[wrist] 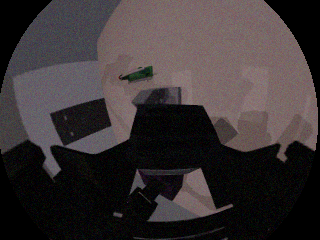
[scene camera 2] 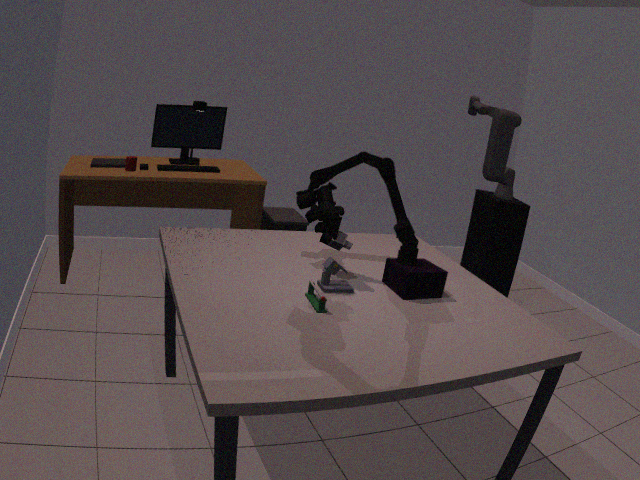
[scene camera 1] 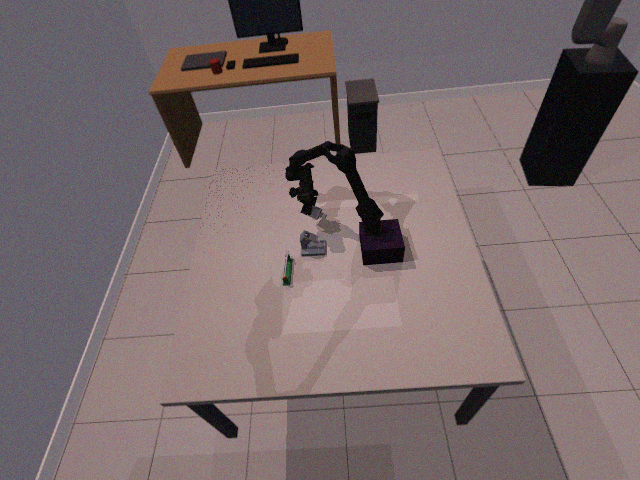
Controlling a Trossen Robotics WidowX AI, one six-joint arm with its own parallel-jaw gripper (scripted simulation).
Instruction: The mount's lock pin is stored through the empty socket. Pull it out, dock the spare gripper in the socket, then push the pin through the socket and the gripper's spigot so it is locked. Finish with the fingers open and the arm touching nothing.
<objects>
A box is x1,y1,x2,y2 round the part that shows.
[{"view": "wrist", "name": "my gripper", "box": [1,139,314,239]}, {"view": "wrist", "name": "spare gripper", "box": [125,104,224,175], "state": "held by my gripper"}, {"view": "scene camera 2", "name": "my gripper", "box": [305,199,343,238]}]
</objects>
